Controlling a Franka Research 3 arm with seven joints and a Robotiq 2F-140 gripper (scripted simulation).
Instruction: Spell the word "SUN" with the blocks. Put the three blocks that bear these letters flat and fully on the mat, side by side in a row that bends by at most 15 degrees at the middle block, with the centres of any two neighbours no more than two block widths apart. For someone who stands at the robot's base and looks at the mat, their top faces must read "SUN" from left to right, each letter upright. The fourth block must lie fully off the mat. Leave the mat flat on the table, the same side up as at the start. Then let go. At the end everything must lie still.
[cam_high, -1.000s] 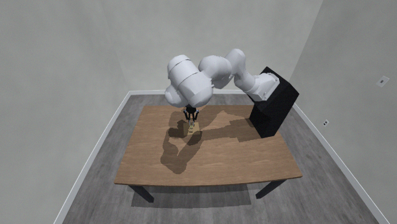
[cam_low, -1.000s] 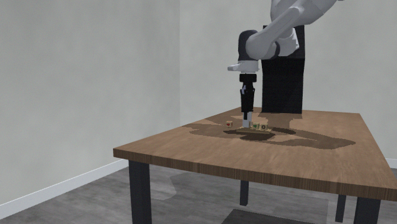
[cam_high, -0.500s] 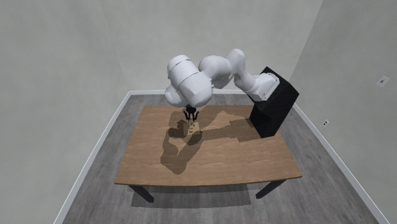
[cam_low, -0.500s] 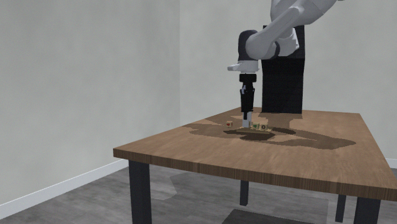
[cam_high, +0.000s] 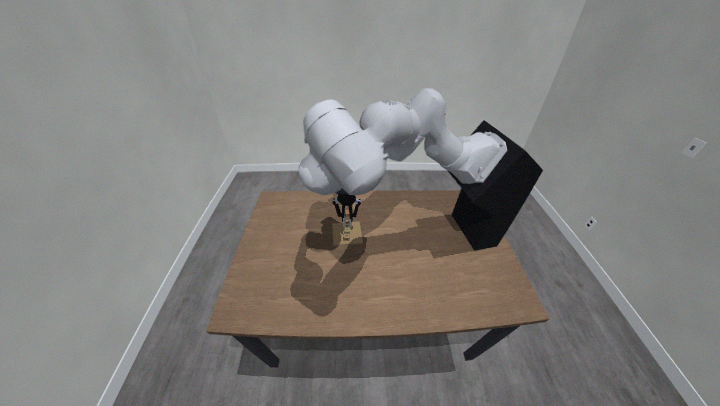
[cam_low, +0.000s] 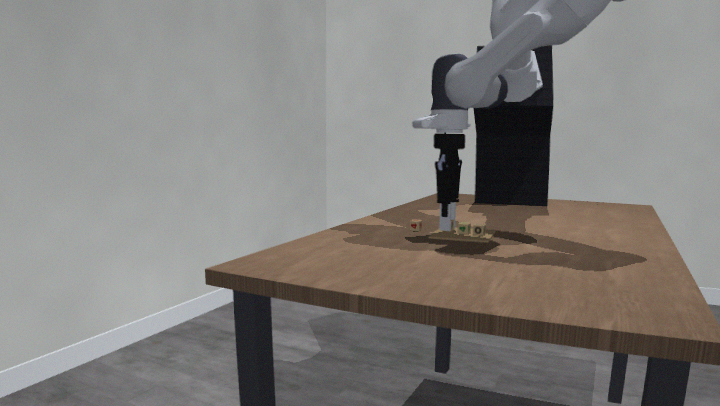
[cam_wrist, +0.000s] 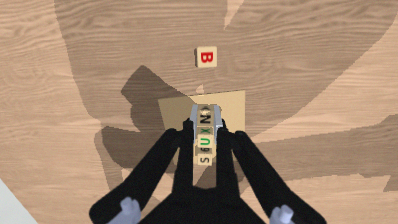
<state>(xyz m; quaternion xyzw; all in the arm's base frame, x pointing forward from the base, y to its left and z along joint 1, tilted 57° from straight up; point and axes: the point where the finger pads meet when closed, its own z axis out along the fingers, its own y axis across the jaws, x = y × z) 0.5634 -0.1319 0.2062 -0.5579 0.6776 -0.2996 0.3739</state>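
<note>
Now: the U block 10 mm ahead of my hand, 40 mm to the left of it and 30 mm below it. The rest, counted from my hand: S block (10 mm ahead, 80 mm to the left, 30 mm below); then tan mat (10 mm ahead, 40 mm to the left, 40 mm below).
</note>
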